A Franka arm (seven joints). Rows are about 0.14 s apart.
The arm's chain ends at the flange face. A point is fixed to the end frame.
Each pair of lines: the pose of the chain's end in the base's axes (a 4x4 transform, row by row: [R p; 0 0 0 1], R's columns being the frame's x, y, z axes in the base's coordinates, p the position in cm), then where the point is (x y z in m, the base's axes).
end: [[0.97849 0.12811 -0.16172 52.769], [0.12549 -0.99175 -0.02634 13.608], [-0.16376 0.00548 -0.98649 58.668], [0 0 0 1]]
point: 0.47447 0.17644 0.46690
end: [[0.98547 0.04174 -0.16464 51.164], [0.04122 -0.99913 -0.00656 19.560], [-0.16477 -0.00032 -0.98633 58.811], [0 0 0 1]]
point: 0.46196 0.24110 0.46866
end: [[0.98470 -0.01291 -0.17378 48.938], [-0.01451 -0.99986 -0.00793 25.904], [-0.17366 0.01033 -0.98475 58.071], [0 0 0 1]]
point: 0.44117 0.30593 0.46119
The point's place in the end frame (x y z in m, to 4 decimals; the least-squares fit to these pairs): -0.0274 -0.0475 0.1257
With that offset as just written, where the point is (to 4 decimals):
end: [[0.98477 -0.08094 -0.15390 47.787], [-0.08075 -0.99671 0.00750 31.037], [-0.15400 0.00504 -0.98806 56.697], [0 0 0 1]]
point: 0.4354 0.3609 0.4468
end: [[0.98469 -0.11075 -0.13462 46.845], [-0.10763 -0.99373 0.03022 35.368], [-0.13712 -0.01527 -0.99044 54.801], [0 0 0 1]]
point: 0.4298 0.4076 0.4280
